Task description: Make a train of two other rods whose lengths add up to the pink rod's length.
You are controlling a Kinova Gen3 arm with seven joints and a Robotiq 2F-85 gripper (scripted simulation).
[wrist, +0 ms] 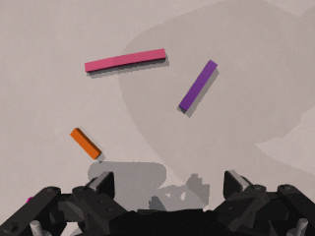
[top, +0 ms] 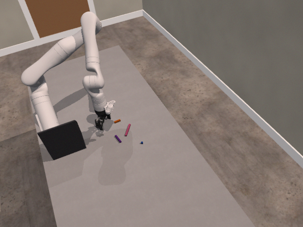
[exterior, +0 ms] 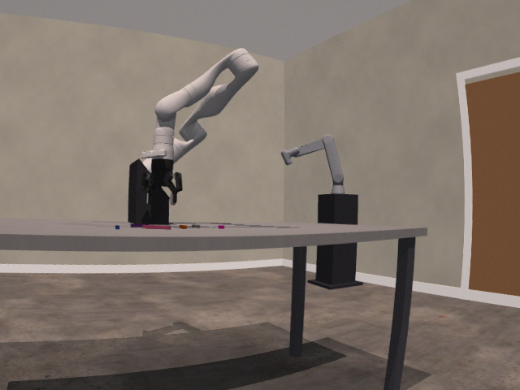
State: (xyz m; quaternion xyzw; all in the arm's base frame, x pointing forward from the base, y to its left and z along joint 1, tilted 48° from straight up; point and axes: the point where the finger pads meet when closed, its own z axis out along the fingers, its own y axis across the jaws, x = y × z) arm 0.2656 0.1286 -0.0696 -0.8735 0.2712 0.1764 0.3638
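Now: hand 2 cm short of the grey rod, 12 cm to the right of it and 7 cm above it. Also, from my hand: orange rod (7 cm ahead, 6 cm to the left, 7 cm below); then purple rod (5 cm ahead, 8 cm to the right, 7 cm below); then pink rod (12 cm ahead, 3 cm to the right, 7 cm below).
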